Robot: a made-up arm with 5 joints. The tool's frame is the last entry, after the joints.
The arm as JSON. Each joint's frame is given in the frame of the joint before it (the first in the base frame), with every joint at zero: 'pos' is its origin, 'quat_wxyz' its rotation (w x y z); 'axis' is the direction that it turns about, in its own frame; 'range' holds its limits. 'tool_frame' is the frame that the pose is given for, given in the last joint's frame.
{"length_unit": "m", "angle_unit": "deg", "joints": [
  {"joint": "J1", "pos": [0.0, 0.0, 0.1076], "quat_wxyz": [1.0, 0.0, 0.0, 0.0], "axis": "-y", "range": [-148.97, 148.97]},
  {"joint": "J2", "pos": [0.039, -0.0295, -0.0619], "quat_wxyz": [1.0, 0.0, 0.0, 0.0], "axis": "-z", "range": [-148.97, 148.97]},
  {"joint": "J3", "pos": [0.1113, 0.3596, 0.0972], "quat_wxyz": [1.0, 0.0, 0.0, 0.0], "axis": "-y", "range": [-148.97, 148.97]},
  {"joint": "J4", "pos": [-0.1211, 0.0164, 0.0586], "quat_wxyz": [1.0, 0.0, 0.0, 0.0], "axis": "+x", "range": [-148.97, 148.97]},
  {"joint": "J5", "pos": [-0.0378, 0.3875, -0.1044], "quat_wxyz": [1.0, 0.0, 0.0, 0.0], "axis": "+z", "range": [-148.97, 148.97]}
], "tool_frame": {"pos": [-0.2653, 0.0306, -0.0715], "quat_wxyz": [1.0, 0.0, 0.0, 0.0]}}
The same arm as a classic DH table. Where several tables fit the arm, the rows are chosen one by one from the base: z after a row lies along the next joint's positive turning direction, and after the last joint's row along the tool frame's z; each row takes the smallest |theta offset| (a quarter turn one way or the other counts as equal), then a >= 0, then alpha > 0; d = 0 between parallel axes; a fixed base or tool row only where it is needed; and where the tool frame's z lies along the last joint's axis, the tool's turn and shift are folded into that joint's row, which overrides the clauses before.
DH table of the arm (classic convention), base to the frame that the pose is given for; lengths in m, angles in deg. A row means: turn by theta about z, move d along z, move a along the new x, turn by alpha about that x. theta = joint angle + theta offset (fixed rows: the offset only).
base (fixed): theta0 0; d 0.1076; a 0; alpha 90
J1: theta0 0; d 0.0295; a 0.039; alpha 90
J2: theta0 0; d -0.0353; a 0.1113; alpha -90
J3: theta0 90; d -0.376; a 0.0586; alpha 90
J4: theta0 -90; d -0.1589; a 0.3875; alpha -90
J5: theta0 83.42; d 0; a 0.2671; alpha 0
tool (fixed): theta0 -173.42; d -0.1759; a 0; alpha 0
Joint limits (deg, base to tool): -148.97..148.97 -148.97..148.97 -148.97..148.97 -148.97..148.97 -148.97..148.97

